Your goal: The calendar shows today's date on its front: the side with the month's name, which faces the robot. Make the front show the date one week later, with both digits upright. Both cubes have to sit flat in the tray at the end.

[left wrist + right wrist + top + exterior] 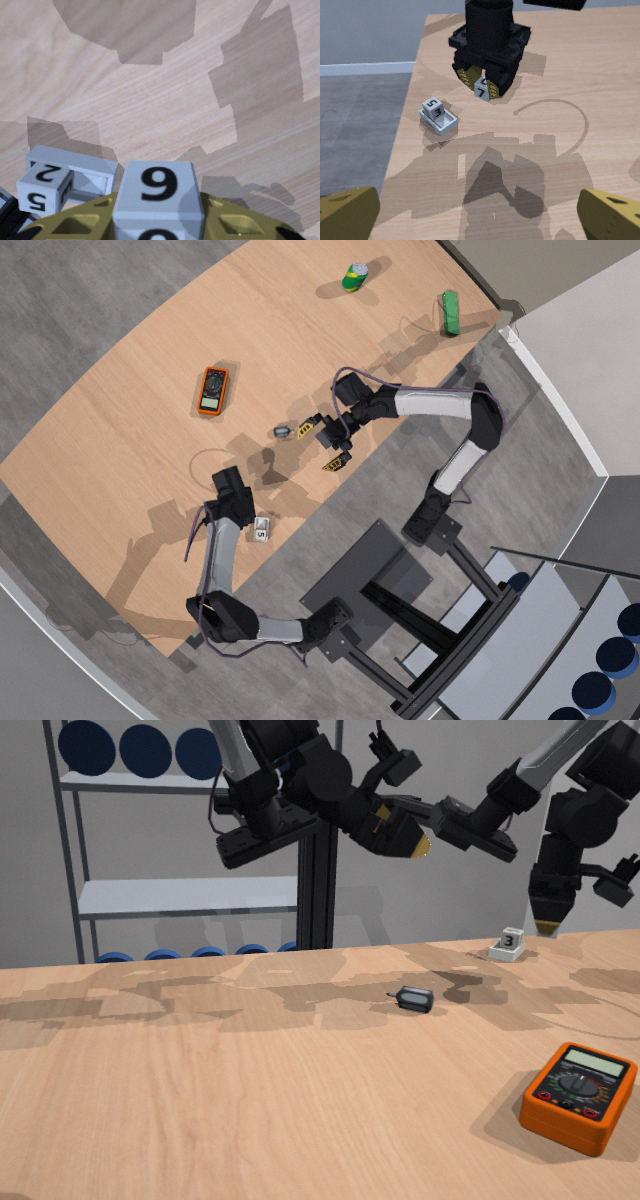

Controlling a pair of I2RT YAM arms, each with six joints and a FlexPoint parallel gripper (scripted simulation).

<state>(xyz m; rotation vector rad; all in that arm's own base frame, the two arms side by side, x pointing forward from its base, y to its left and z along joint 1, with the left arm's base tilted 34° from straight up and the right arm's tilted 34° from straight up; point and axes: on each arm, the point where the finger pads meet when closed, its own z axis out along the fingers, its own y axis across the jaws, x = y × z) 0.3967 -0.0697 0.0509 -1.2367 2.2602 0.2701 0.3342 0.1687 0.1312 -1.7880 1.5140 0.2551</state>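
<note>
The white tray is 90 mm behind my left hand and 70 mm below it. The rest, counted from my left hand: green case (1050 mm to the right, 70 mm below).
</note>
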